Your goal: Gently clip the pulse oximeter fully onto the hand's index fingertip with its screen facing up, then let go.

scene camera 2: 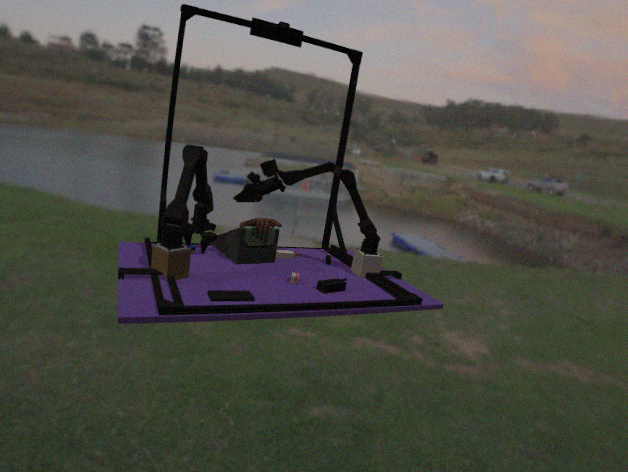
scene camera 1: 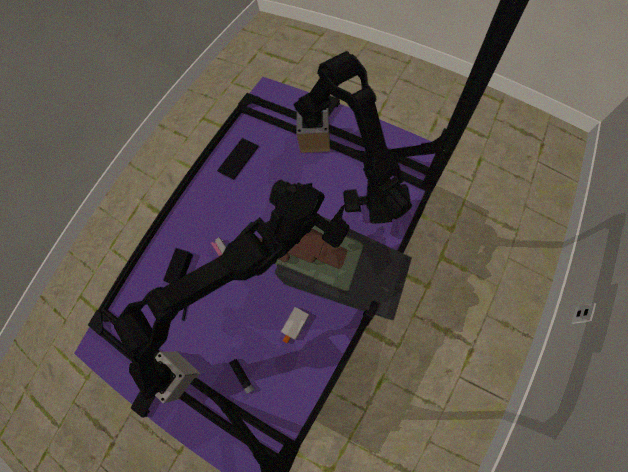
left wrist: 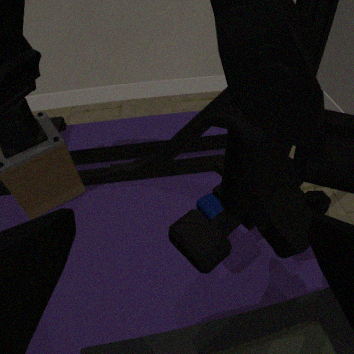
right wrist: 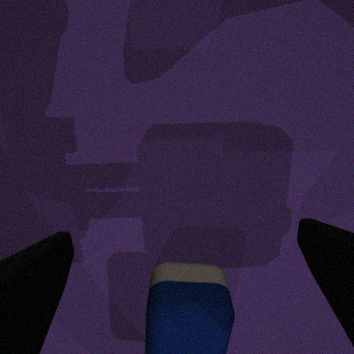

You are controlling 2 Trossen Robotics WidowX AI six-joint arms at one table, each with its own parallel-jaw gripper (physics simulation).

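Frame: origin at the left arm's base, x left, y back, z up, level; centimetres.
Seen in the pictures: left gripper, fingertip midpoint: (scene camera 2: 234, 199) (scene camera 1: 327, 195) (left wrist: 194, 223); right gripper, fingertip midpoint: (scene camera 2: 195, 250) (left wrist: 234, 235) (right wrist: 186, 236); left arm's base, link origin: (scene camera 2: 368, 252) (scene camera 1: 161, 377); right arm's base, link origin: (scene camera 2: 171, 246) (scene camera 1: 312, 119) (left wrist: 21, 137).
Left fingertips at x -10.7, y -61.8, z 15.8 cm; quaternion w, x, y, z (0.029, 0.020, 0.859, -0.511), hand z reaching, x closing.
Observation:
Offsets run from my left fingertips to a thing's top centre. "pt": to the spot under its first point. Level surfaces: height alone.
The blue pulse oximeter @(dx -4.1, dy -17.3, dz -23.0 cm) (right wrist: 189, 312) (left wrist: 209, 205) lies flat on the purple mat @(dz -26.3 cm) (scene camera 1: 218, 206), with its pale end pointing away in the right wrist view. My right gripper (right wrist: 186, 236) (scene camera 1: 365, 202) (scene camera 2: 202, 239) is open and hangs low over it, one finger on each side, not touching it. The brown hand (scene camera 1: 321, 253) (scene camera 2: 261, 222) rests on a green pad @(pt dx -10.2, dy +12.6, dz -14.7 cm) (scene camera 1: 333, 277) on a dark block @(pt dx -20.6, dy +3.2, dz -21.3 cm) (scene camera 1: 384, 276). My left gripper (scene camera 1: 336, 231) (scene camera 2: 242, 196) is open and empty, high above the hand. The index fingertip is hidden under my left arm.
A white box with an orange tip @(dx -8.0, dy +28.9, dz -23.5 cm) (scene camera 1: 294, 324), a small pink item @(dx +24.7, dy +23.8, dz -23.1 cm) (scene camera 1: 218, 245), a flat black rectangle @(pt dx +41.5, dy -3.7, dz -25.5 cm) (scene camera 1: 238, 158), a black block @(dx +31.9, dy +36.9, dz -22.8 cm) (scene camera 1: 178, 264) and a black cylinder @(dx -4.7, dy +49.1, dz -23.6 cm) (scene camera 1: 241, 375) lie on the mat. A black frame post (scene camera 1: 476, 80) rises at the back right.

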